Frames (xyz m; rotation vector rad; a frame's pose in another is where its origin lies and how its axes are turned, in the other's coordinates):
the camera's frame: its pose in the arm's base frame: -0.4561 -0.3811 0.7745 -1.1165 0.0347 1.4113
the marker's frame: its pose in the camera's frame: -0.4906 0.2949 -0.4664 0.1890 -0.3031 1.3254
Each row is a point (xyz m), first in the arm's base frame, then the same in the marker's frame.
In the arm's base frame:
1: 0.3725 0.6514 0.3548
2: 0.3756 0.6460 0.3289
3: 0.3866 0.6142 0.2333
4: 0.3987 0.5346 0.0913
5: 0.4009 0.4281 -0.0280
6: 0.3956 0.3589 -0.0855
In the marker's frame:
1: -0.3578 -1.9093 0.4816
2: -0.3483 -1.9176 0.4582
3: -0.3147 -1.9386 0.3649
4: -0.2660 -1.9420 0.2091
5: -0.2243 -1.9099 0.0581
6: -0.2015 -1.8775 -0.0229

